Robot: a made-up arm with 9 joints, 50 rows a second.
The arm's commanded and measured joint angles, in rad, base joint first. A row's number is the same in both.
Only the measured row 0 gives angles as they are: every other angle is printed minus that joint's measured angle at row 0.
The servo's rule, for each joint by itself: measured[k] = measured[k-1] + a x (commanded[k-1-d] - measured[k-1]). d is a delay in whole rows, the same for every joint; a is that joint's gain. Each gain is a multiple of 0.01, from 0.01 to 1. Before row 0 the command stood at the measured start. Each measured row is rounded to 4 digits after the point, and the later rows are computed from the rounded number. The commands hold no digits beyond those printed.
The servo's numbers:
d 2
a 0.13 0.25 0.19 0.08 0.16 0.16 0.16 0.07 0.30
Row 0, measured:
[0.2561, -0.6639, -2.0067, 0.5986, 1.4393, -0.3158, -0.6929, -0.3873, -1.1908]
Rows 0 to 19, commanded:
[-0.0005, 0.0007, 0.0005, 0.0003, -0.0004, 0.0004, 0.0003, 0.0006, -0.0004]
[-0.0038, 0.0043, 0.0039, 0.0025, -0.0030, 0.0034, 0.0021, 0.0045, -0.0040]
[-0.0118, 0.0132, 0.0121, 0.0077, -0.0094, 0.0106, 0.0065, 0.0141, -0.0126]
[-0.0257, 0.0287, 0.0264, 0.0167, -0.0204, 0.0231, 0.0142, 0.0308, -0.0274]
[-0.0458, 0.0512, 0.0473, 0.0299, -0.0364, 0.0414, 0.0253, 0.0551, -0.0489]
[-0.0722, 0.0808, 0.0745, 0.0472, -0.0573, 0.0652, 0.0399, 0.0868, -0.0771]
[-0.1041, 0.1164, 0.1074, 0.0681, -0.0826, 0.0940, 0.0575, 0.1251, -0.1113]
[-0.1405, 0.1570, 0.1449, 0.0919, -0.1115, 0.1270, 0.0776, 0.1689, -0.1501]
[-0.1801, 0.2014, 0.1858, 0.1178, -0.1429, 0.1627, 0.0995, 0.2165, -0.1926]
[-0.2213, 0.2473, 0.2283, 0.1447, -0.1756, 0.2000, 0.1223, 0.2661, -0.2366]
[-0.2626, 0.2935, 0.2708, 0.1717, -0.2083, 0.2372, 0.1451, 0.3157, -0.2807]
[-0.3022, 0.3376, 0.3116, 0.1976, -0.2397, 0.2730, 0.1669, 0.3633, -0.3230]
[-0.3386, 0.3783, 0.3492, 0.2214, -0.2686, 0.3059, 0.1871, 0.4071, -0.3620]
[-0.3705, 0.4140, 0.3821, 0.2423, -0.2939, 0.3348, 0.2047, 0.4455, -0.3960]
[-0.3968, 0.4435, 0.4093, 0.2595, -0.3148, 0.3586, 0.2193, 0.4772, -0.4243]
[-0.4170, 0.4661, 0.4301, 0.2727, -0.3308, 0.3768, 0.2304, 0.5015, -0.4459]
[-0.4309, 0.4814, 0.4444, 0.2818, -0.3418, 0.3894, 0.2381, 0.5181, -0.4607]
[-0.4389, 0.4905, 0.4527, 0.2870, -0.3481, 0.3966, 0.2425, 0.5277, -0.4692]
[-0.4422, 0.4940, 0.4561, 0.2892, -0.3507, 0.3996, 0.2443, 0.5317, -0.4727]
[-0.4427, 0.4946, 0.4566, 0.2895, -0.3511, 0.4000, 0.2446, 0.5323, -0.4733]
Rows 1 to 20, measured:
[0.0000, 0.0000, 0.0000, 0.0000, 0.0000, 0.0000, 0.0000, 0.0000, 0.0000]
[0.0000, 0.0000, 0.0000, 0.0000, 0.0000, 0.0000, 0.0000, 0.0000, 0.0000]
[-0.0001, 0.0002, 0.0001, 0.0000, -0.0001, 0.0001, 0.0000, 0.0000, -0.0001]
[-0.0006, 0.0012, 0.0008, 0.0002, -0.0006, 0.0006, 0.0003, 0.0003, -0.0013]
[-0.0021, 0.0042, 0.0029, 0.0008, -0.0020, 0.0022, 0.0013, 0.0013, -0.0047]
[-0.0052, 0.0103, 0.0074, 0.0021, -0.0049, 0.0055, 0.0034, 0.0034, -0.0115]
[-0.0105, 0.0205, 0.0150, 0.0043, -0.0099, 0.0112, 0.0069, 0.0070, -0.0227]
[-0.0185, 0.0356, 0.0263, 0.0077, -0.0175, 0.0198, 0.0122, 0.0126, -0.0390]
[-0.0296, 0.0558, 0.0417, 0.0125, -0.0279, 0.0317, 0.0194, 0.0205, -0.0607]
[-0.0440, 0.0811, 0.0613, 0.0189, -0.0413, 0.0469, 0.0287, 0.0309, -0.0875]
[-0.0617, 0.1112, 0.0850, 0.0268, -0.0576, 0.0654, 0.0400, 0.0439, -0.1190]
[-0.0824, 0.1452, 0.1122, 0.0362, -0.0765, 0.0869, 0.0532, 0.0595, -0.1543]
[-0.1058, 0.1823, 0.1423, 0.0470, -0.0976, 0.1109, 0.0679, 0.0774, -0.1922]
[-0.1313, 0.2211, 0.1745, 0.0590, -0.1203, 0.1368, 0.0837, 0.0974, -0.2314]
[-0.1582, 0.2604, 0.2077, 0.0720, -0.1440, 0.1639, 0.1002, 0.1191, -0.2706]
[-0.1858, 0.2988, 0.2408, 0.0856, -0.1680, 0.1912, 0.1169, 0.1419, -0.3082]
[-0.2132, 0.3350, 0.2728, 0.0995, -0.1915, 0.2180, 0.1333, 0.1654, -0.3430]
[-0.2397, 0.3678, 0.3027, 0.1134, -0.2138, 0.2434, 0.1488, 0.1889, -0.3739]
[-0.2646, 0.3962, 0.3296, 0.1269, -0.2343, 0.2668, 0.1631, 0.2119, -0.3999]
[-0.2873, 0.4198, 0.3530, 0.1397, -0.2525, 0.2876, 0.1758, 0.2340, -0.4207]

